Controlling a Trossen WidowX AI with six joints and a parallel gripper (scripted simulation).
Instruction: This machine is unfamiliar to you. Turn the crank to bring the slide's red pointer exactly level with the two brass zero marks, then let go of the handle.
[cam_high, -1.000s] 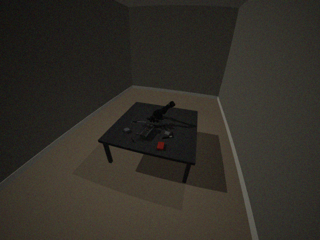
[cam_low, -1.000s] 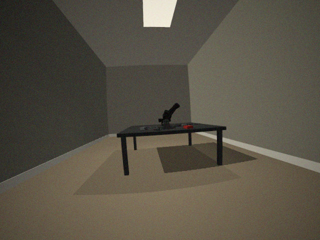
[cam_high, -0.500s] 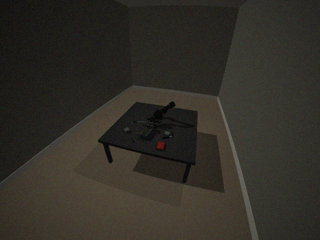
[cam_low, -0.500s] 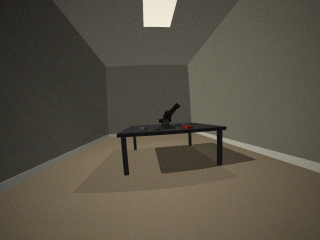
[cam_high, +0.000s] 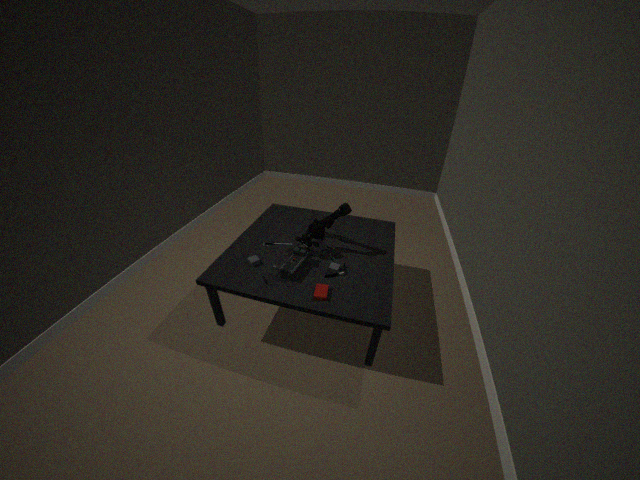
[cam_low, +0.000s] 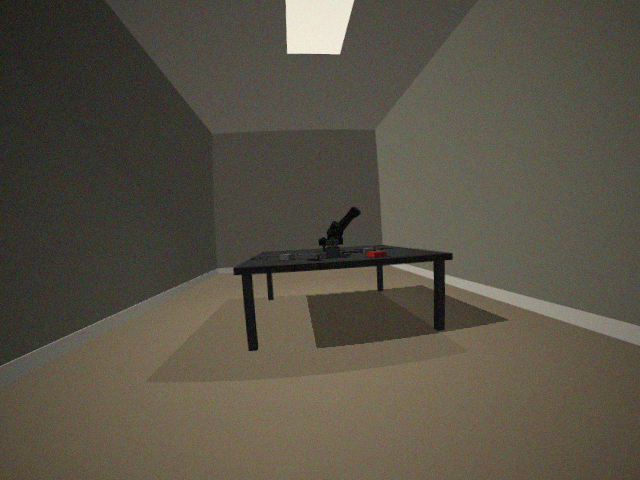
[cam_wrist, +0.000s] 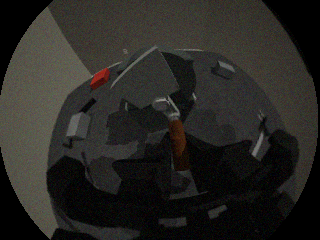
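The red pointer is 16 cm ahead of my gripper tip, 3 cm to the right of it and 4 cm above it. Round my gripper tip: crank handle: 2 cm behind, 1 cm to the left, 3 cm above.
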